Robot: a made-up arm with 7 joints. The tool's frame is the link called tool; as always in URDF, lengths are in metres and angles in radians.
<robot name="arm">
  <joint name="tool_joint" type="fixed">
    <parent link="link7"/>
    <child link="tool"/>
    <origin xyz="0.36 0.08 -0.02" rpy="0 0 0"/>
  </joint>
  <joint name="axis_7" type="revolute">
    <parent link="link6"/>
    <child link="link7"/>
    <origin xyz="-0.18 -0.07 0.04" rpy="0 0 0"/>
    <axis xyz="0 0 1"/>
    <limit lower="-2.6" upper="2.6"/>
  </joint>
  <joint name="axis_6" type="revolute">
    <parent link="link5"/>
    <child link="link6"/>
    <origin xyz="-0.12 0.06 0.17" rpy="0 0 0"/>
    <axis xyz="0 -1 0"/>
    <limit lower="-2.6" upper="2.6"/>
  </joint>
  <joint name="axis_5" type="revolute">
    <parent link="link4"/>
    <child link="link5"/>
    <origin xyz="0 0.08 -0.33" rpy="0 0 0"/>
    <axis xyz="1 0 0"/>
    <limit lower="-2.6" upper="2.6"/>
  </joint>
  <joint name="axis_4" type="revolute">
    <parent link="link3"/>
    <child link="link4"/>
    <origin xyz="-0.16 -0.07 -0.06" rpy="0 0 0"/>
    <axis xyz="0 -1 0"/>
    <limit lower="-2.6" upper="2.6"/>
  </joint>
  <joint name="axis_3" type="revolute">
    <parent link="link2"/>
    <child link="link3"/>
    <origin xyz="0.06 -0.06 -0.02" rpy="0 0 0"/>
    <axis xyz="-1 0 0"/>
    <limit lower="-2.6" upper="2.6"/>
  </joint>
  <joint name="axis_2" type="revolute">
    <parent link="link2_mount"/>
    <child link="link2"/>
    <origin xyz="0.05 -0.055 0.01" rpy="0 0 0"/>
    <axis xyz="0 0 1"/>
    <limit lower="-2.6" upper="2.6"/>
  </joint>
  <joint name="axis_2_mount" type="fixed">
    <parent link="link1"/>
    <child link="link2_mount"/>
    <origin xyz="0.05 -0.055 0.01" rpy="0 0 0"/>
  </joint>
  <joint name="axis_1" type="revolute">
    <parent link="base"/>
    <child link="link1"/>
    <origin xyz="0 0 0.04" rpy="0 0 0"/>
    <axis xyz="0 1 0"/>
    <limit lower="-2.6" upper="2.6"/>
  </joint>
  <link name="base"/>
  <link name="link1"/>
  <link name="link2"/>
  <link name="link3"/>
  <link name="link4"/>
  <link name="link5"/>
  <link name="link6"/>
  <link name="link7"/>
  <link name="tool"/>
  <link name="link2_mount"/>
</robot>
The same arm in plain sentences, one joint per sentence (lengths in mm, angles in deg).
The arm has seven revolute joints in a row. What follows holds with every joint at zero, and every direction is one of the base frame's.
The first joint sits 40.0 mm along +z from the base frame's origin and rotates about +y, from -148.97 to 148.97 deg.
The second joint sits 100.0 mm along +x and 110.0 mm along -y and 20.0 mm along +z from the first joint and rotates about +z, from -148.97 to 148.97 deg.
The third joint sits 60.0 mm along +x and 60.0 mm along -y and 20.0 mm along -z from the second joint and rotates about -x, from -148.97 to 148.97 deg.
The fourth joint sits 160.0 mm along -x and 70.0 mm along -y and 60.0 mm along -z from the third joint and rotates about -y, from -148.97 to 148.97 deg.
The fifth joint sits 80.0 mm along +y and 330.0 mm along -z from the fourth joint and rotates about +x, from -148.97 to 148.97 deg.
The sixth joint sits 120.0 mm along -x and 60.0 mm along +y and 170.0 mm along +z from the fifth joint and rotates about -y, from -148.97 to 148.97 deg.
The seventh joint sits 180.0 mm along -x and 70.0 mm along -y and 40.0 mm along +z from the sixth joint and rotates about +z, from -148.97 to 148.97 deg.
The tool frame, which is the frame that the pose is given for, sits 360.0 mm along +x and 80.0 mm along +y and 20.0 mm along -z from the seventh joint; its axes are parallel to the base frame's.

